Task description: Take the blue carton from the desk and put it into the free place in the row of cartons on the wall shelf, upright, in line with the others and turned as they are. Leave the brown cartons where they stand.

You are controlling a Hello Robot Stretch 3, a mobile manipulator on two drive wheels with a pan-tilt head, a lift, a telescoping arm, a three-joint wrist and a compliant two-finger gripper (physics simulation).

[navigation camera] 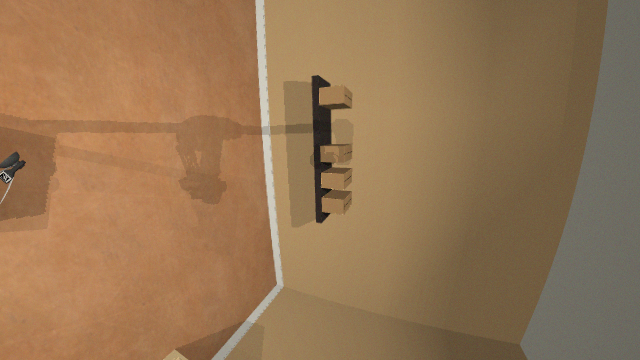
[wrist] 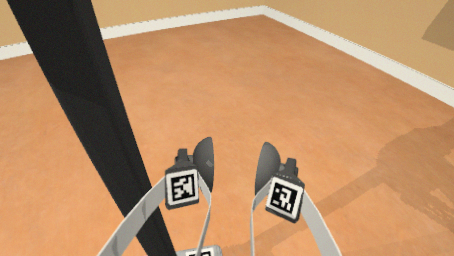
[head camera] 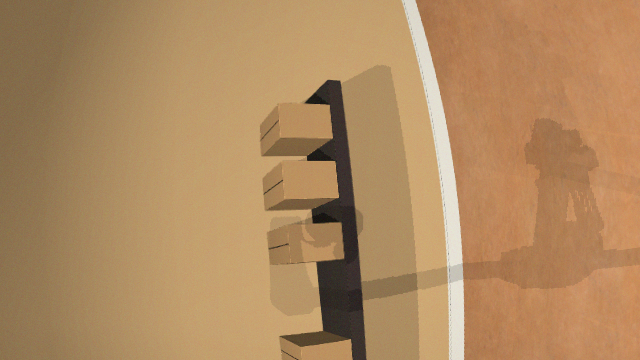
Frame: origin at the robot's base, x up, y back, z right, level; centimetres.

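Where they show: gripper, fingertip midpoint: (wrist: 236, 157).
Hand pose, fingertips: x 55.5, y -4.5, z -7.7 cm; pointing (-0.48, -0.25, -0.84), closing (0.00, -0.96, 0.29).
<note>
Each offset is from my fingertips to the centre of the thing.
The dark wall shelf (head camera: 337, 115) (navigation camera: 322, 120) bears a row of upright brown cartons. In the head camera view three cartons {dx +24.5, dy -151.6, dz +8.4 cm} (head camera: 306, 121) {dx +24.5, dy -145.6, dz -10.4 cm} (head camera: 311, 180) {dx +24.5, dy -139.6, dz -29.3 cm} (head camera: 316, 242) stand above a wide gap, and another carton {dx +24.5, dy -127.3, dz -67.8 cm} (head camera: 320, 351) below it is cut by the frame. In the navigation camera view one carton (navigation camera: 331, 96) stands above the gap and three cartons (navigation camera: 330, 152) (navigation camera: 332, 178) (navigation camera: 333, 203) below it. My gripper (wrist: 236, 157) is open and empty, with floor showing between its fingertips. It is far from the shelf. The blue carton and the desk do not show.
A black upright bar (wrist: 95, 100) runs beside the gripper in the wrist view. White skirting (head camera: 440, 130) (navigation camera: 267, 150) (wrist: 360, 55) lines the wall foot. A pale object (navigation camera: 175, 356) is cut by the navigation view's bottom edge. Robot shadows cross the floor, wall and shelf.
</note>
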